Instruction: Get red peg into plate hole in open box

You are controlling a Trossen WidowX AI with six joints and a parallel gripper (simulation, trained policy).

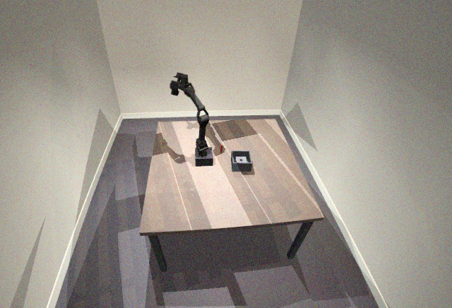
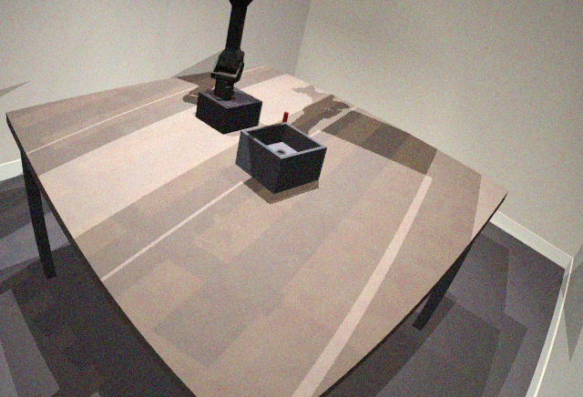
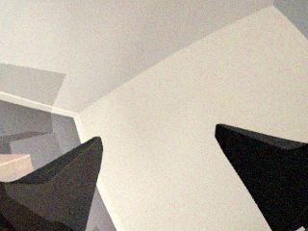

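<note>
The red peg is 450 mm ahead of my gripper tip, 170 mm to the right of it and 550 mm below it. The rest, counted from my gripper tip: dark grey box 630 mm ahead, 320 mm to the right, 560 mm below; pale plate 630 mm ahead, 320 mm to the right, 540 mm below.
</note>
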